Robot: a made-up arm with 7 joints. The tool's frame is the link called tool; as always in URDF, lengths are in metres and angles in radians.
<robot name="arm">
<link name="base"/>
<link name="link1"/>
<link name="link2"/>
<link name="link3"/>
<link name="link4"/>
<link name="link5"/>
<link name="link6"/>
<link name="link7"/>
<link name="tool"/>
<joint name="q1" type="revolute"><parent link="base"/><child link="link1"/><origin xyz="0.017 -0.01 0.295"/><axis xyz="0 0 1"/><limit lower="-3.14" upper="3.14" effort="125" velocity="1"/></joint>
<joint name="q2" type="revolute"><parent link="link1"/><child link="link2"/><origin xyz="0.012 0.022 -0.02"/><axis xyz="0 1 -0.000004"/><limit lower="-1.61" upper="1.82" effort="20" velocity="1.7"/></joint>
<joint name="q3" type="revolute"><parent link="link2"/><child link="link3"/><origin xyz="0.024 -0.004 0.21"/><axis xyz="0 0 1"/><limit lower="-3.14" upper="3.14" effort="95" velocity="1.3"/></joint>
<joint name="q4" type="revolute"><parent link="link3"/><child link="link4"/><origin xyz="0.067 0.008 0.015"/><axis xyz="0 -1 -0.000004"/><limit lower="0.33" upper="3.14" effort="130" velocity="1.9"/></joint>
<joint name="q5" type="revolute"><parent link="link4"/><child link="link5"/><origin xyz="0.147 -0.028 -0.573"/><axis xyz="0 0.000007 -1"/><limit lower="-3.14" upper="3.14" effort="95" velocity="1.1"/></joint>
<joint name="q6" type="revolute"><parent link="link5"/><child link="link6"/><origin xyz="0.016 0.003 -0.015"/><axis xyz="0 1 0.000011"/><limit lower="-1.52" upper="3.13" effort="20" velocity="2.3"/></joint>
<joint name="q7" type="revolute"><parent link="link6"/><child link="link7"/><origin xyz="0.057 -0.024 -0.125"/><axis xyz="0 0.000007 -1"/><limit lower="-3.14" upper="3.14" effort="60" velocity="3.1"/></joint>
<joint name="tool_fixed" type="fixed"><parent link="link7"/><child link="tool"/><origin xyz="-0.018 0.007 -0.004" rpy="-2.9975 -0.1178 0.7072"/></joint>
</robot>
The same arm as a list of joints. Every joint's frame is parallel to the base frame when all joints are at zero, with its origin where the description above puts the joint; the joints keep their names.
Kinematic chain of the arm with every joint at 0, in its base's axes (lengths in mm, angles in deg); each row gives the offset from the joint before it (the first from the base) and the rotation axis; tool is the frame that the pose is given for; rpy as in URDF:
q1: xyz 17 -10 295 axis +z
q2: xyz 12 22 -20 axis +y
q3: xyz 24 -4 210 axis +z
q4: xyz 67 8 15 axis -y
q5: xyz 147 -28 -573 axis -z
q6: xyz 16 3 -15 axis +y
q7: xyz 57 -24 -125 axis -z
tool: xyz -18 7 -4 rpy -171.74 -6.75 40.52
Joint limits (deg, base to tool): -179.91..179.91 -92.25..104.28 -179.91..179.91 18.91..179.91 -179.91..179.91 -87.09..179.34 -179.91..179.91

